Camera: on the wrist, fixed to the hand. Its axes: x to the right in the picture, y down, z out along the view.
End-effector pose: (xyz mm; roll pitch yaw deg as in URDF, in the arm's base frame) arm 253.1 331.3 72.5 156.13 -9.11 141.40
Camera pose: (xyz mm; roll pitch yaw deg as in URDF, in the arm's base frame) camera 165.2 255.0 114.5 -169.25 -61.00 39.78
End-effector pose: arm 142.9 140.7 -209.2 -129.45 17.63 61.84
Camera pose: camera 177.8 193.1 -102.7 158.69 12.93 -29.74
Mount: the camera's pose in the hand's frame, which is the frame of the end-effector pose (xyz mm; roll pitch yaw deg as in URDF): 27.5 -89.2 -81.2 -5.64 37.71 86.95
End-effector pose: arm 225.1 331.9 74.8 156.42 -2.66 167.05
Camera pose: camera 174.5 226.3 114.8 177.36 -61.36 77.21
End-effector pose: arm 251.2 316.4 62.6 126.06 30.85 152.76
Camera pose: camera 187.2 216.5 27.6 83.58 -56.70 155.84
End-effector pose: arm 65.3 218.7 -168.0 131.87 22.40 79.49
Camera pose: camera -48.9 261.0 -189.8 95.22 -64.86 69.76
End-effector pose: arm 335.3 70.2 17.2 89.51 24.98 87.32
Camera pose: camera 254.3 60.9 -75.9 35.08 -43.91 146.46
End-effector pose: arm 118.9 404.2 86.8 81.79 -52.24 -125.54
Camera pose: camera 118.2 286.9 47.4 -64.08 -27.30 0.54
